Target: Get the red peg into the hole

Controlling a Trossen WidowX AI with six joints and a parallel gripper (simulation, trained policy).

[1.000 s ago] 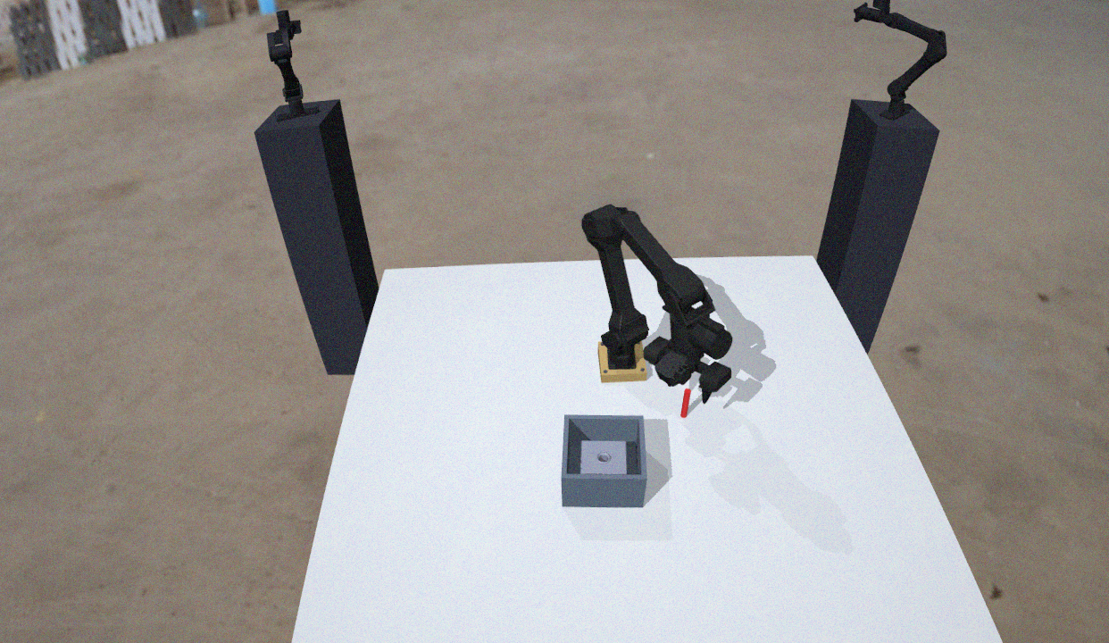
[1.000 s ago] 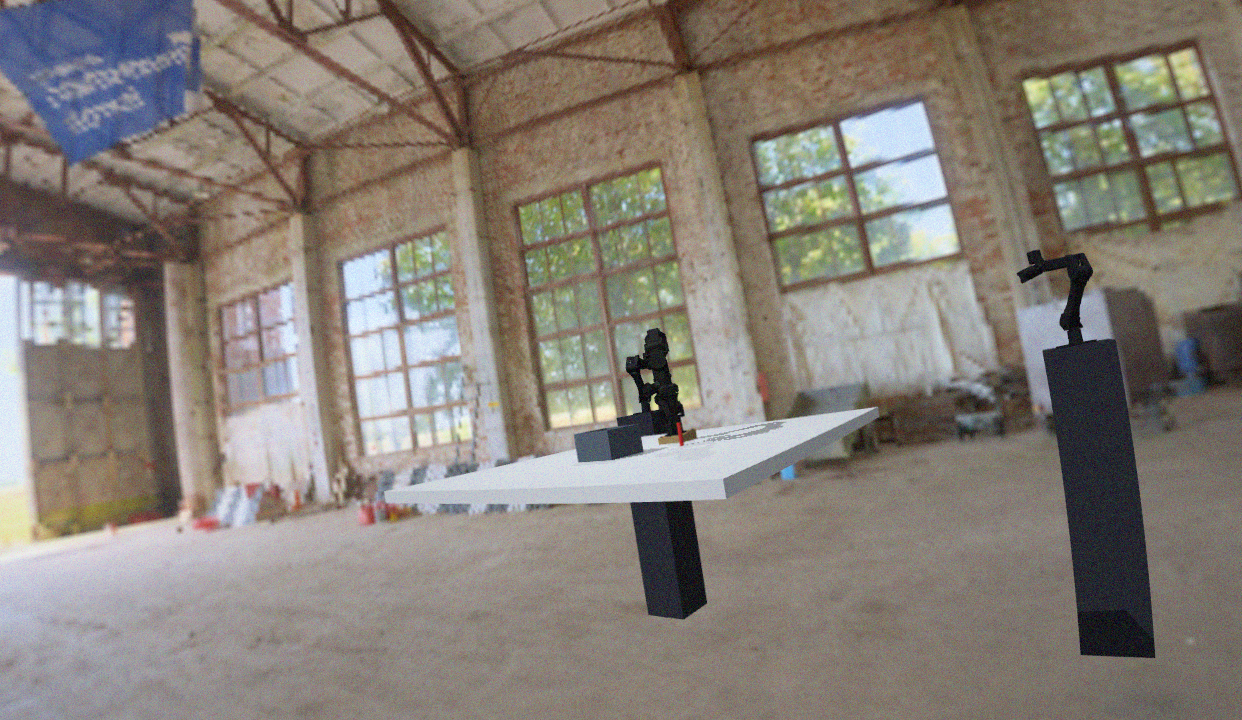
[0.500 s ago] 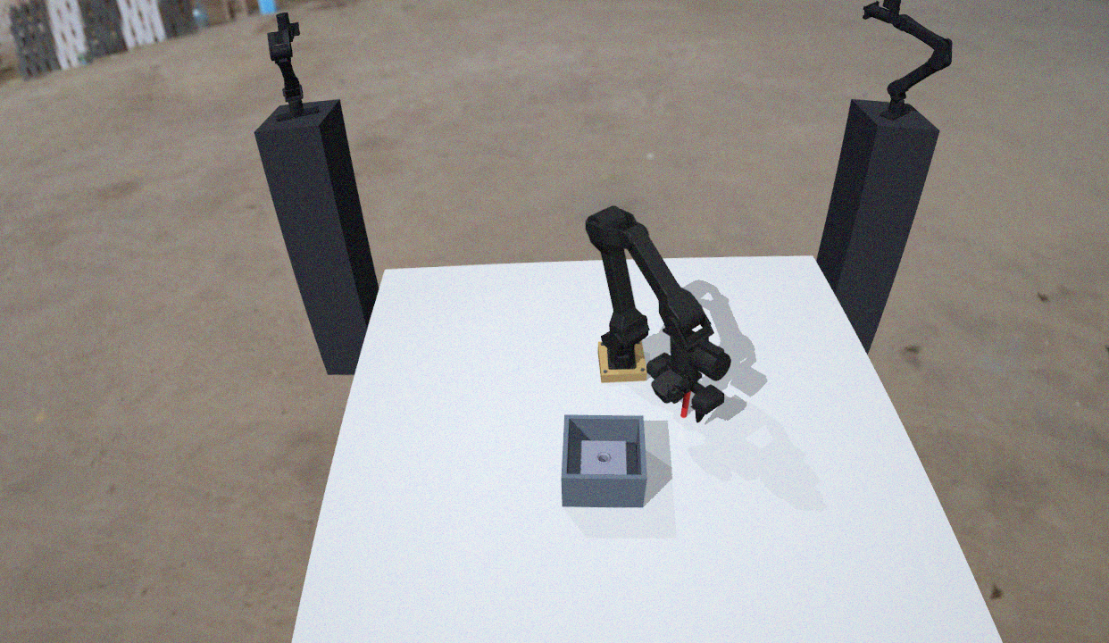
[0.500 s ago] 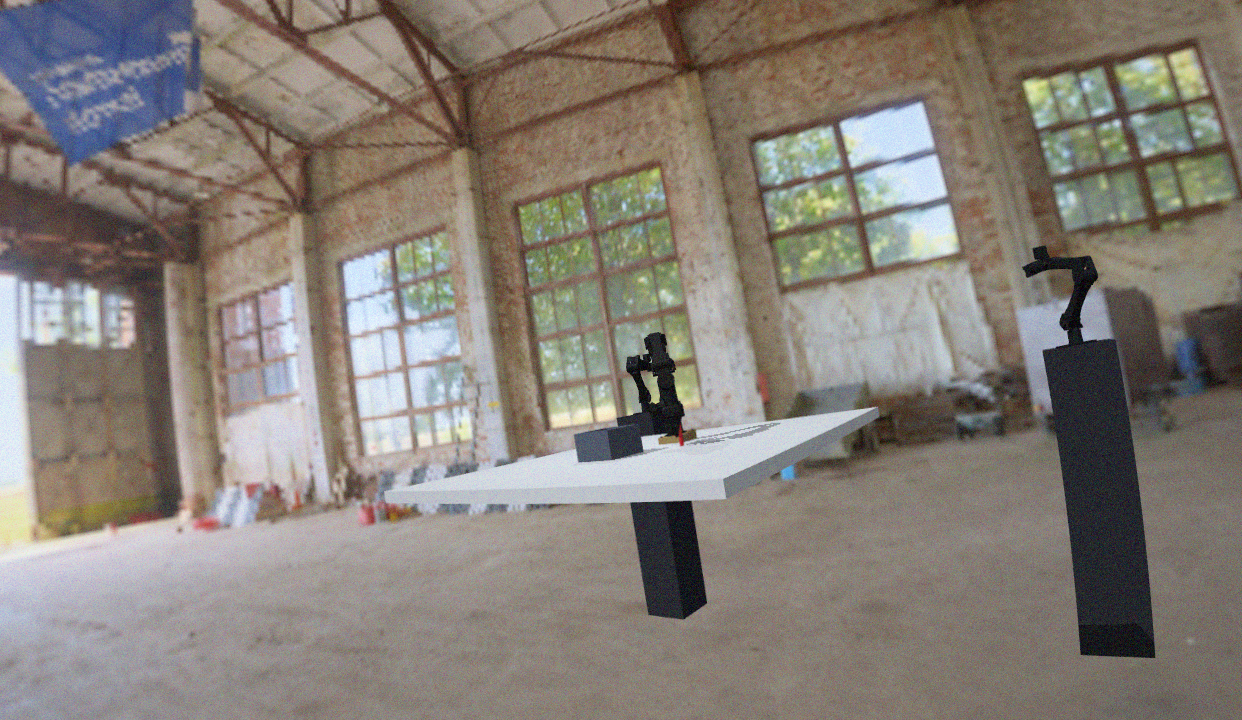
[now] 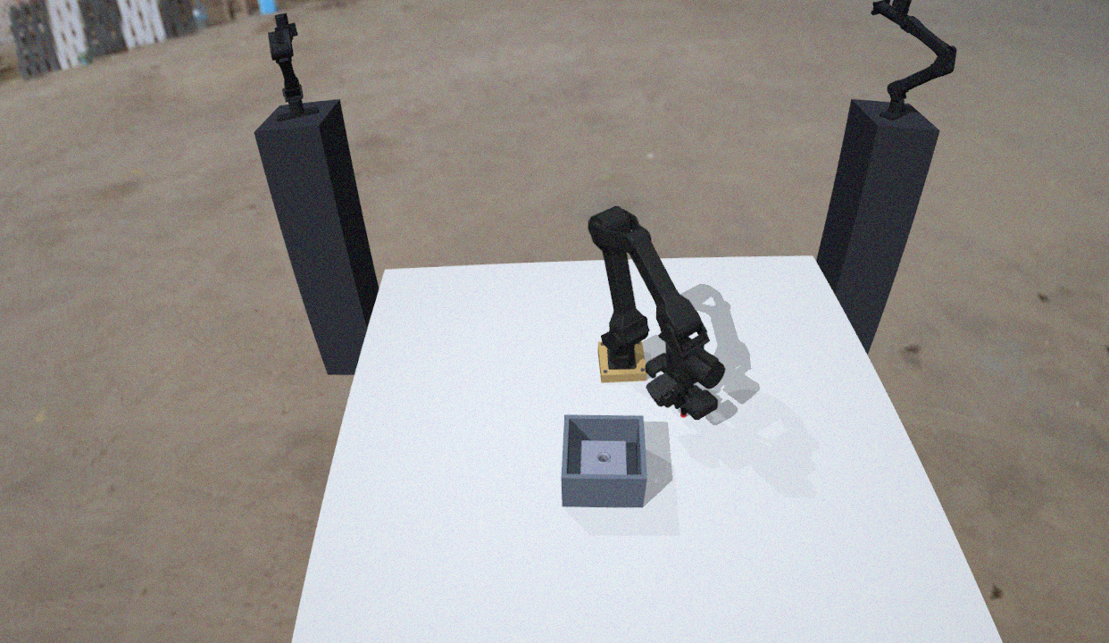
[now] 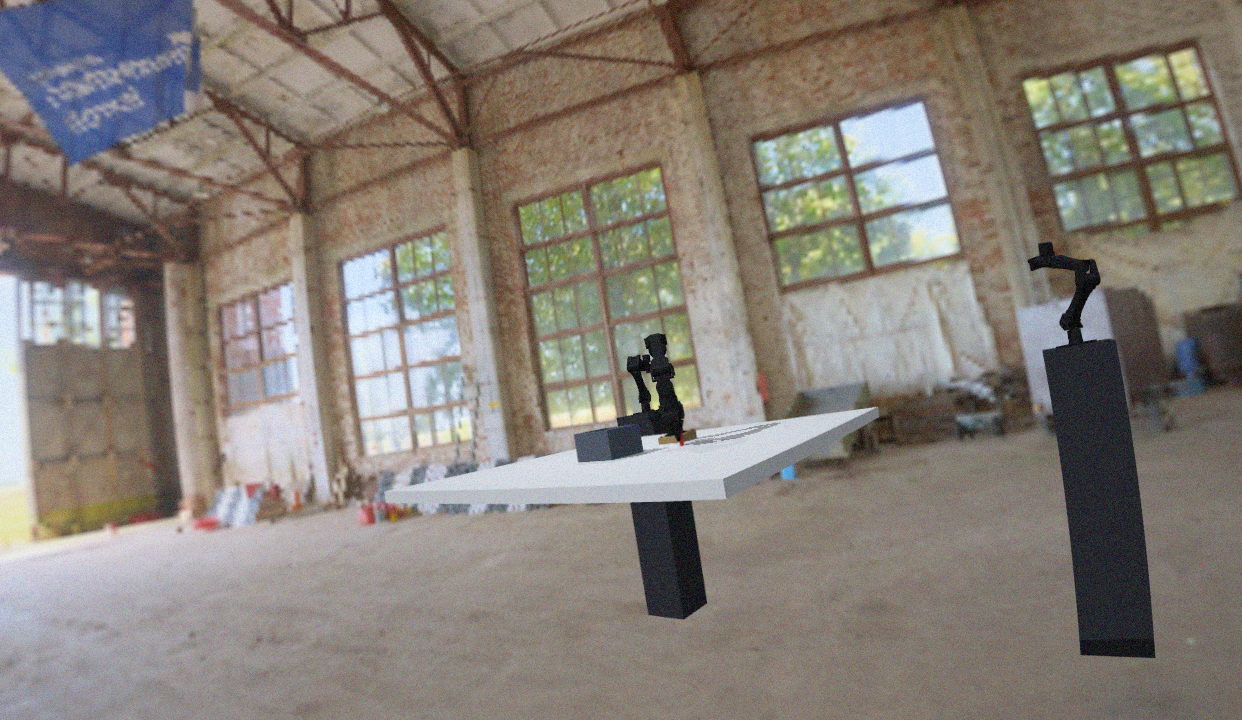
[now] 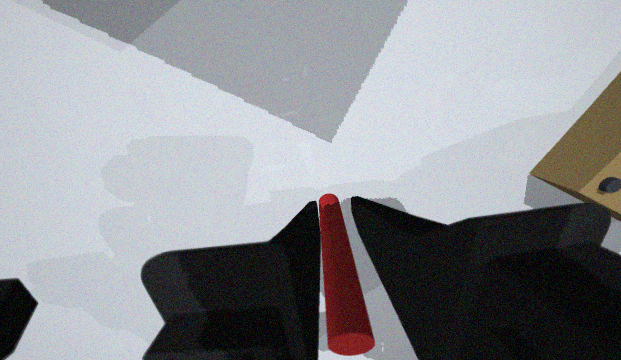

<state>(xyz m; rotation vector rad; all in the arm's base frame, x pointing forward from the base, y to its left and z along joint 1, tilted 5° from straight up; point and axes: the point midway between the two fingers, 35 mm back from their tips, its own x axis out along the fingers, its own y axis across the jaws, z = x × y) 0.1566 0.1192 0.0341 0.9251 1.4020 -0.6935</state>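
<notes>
The light plate lies 16 cm ahead of my gripper tip, 18 cm to the right of it and 3 cm above it. Also, from my gripper tip: red peg 1 cm to the left, 2 cm above; then grey box 16 cm ahead, 18 cm to the right, 1 cm above.
</notes>
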